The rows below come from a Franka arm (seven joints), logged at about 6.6 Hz.
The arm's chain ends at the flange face. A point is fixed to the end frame.
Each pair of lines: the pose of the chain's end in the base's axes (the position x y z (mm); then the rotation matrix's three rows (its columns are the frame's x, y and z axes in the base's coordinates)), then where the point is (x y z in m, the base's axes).
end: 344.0 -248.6 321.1; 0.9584 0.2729 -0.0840; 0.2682 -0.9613 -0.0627; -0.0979 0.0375 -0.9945
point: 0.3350 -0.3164 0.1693
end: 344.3 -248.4 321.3; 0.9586 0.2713 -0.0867; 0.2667 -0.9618 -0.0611; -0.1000 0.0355 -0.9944
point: 0.3347 -0.3160 0.1694
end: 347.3 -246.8 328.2; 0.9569 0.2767 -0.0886; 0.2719 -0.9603 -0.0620; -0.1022 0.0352 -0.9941
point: 0.3378 -0.3145 0.1764
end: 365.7 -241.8 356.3; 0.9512 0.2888 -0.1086; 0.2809 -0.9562 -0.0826; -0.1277 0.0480 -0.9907
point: 0.3538 -0.3126 0.2060
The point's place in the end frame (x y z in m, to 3 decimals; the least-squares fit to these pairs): -0.012 0.057 0.156
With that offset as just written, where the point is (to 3 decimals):
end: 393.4 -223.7 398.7; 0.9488 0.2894 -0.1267; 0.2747 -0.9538 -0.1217; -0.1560 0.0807 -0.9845
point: 0.379 -0.300 0.252
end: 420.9 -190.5 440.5; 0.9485 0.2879 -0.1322; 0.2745 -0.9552 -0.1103; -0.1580 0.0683 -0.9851
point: 0.405 -0.265 0.293
